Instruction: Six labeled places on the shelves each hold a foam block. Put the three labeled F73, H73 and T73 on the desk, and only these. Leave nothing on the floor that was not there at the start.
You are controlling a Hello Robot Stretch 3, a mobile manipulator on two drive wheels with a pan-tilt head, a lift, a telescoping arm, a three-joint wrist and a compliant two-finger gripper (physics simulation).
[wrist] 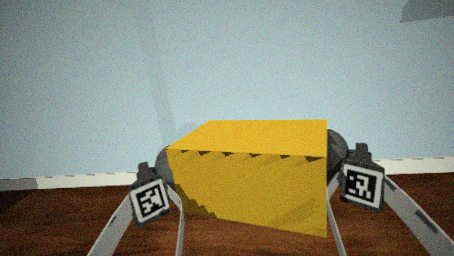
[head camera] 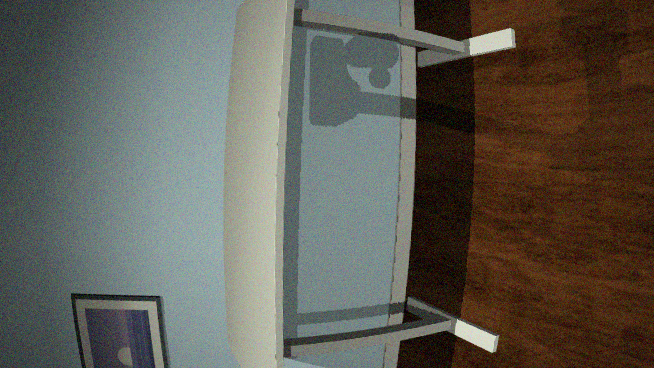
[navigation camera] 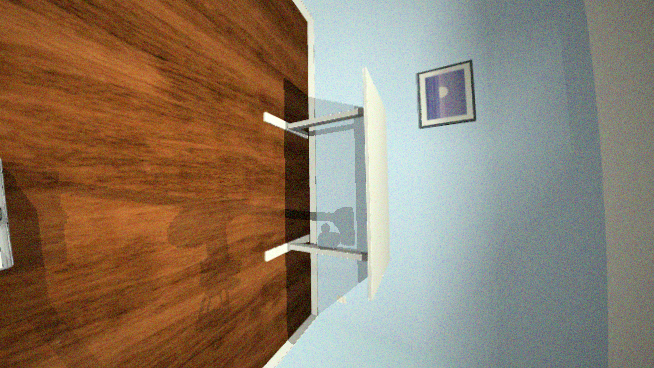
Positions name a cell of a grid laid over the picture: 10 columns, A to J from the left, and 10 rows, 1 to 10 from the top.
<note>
I see my gripper (wrist: F7), a white desk (head camera: D4) and a framed picture (navigation camera: G3).
The white desk shows as well in the navigation camera view (navigation camera: F5).
</note>
